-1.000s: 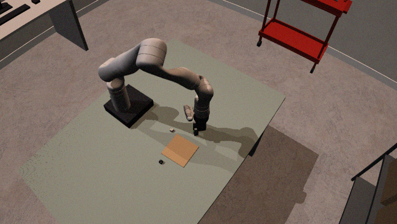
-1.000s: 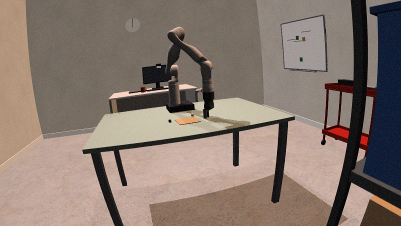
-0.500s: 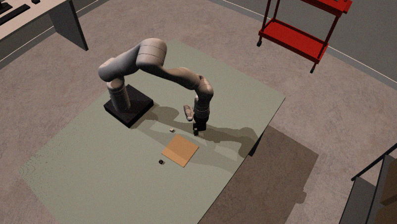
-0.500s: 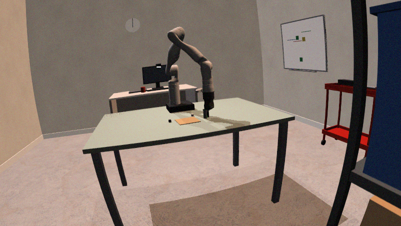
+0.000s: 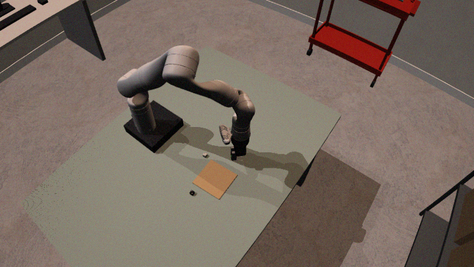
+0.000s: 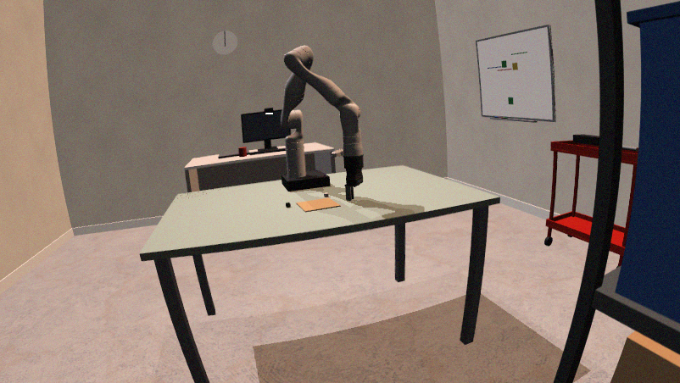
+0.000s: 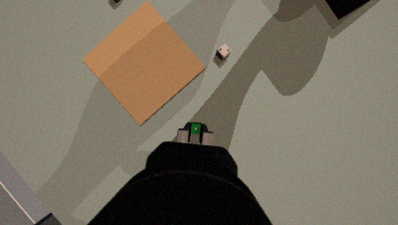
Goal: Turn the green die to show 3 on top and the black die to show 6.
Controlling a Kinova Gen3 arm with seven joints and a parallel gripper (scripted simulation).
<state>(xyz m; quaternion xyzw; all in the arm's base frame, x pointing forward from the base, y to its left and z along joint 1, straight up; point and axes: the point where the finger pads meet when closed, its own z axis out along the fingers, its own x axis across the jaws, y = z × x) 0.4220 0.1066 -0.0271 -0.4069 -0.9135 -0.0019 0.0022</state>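
Now: the white die 11 cm behind my hand, 6 cm to the right of it and 1 cm below it. Round my hand: green die: 1 cm below; then black die: 24 cm to the right, 5 cm behind, 1 cm below; then orange mat: 13 cm to the right, 2 cm below, 1 cm behind.
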